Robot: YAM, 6 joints.
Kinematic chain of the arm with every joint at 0, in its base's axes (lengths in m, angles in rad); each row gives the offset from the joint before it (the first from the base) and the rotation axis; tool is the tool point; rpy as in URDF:
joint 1: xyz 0 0 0.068 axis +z
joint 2: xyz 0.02 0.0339 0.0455 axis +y
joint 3: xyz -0.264 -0.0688 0 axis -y
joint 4: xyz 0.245 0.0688 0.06 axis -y
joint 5: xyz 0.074 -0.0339 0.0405 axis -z
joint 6: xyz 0.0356 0 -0.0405 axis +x
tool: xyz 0 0 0 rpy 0 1.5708 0
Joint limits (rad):
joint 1: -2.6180..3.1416
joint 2: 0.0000..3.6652
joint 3: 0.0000..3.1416
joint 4: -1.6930..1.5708
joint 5: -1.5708..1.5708
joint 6: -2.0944..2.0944
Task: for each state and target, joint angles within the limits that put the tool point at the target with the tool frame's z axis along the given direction. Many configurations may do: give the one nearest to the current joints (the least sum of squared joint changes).
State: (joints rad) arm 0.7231 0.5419 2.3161 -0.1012 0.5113 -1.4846
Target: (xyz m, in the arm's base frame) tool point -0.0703 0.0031 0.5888 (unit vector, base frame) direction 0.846 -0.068 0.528
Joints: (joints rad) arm -0.0549 0.6805 1.9246 -0.6875 0.0215 -1.4846
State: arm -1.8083 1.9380 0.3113 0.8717 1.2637 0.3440
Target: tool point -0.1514 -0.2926 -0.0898 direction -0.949 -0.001 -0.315
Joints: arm -1.9530 2.7148 0.9025 1.0864 1.0763 0.3440
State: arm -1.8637 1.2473 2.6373 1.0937 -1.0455 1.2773
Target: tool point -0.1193 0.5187 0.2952 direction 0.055 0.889 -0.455
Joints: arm -1.3268 0.5872 3.1383 1.0823 -0.2714 1.2773
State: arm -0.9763 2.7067 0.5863 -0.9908 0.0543 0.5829
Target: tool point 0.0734 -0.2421 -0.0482 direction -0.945 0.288 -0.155
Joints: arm -1.1696 2.7530 1.2718 -1.4207 0.8595 0.5829
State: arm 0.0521 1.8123 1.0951 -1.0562 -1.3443 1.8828
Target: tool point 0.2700 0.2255 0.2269 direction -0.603 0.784 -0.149
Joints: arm 0.5958 2.0110 1.5657 -1.5036 -1.4098 1.8828
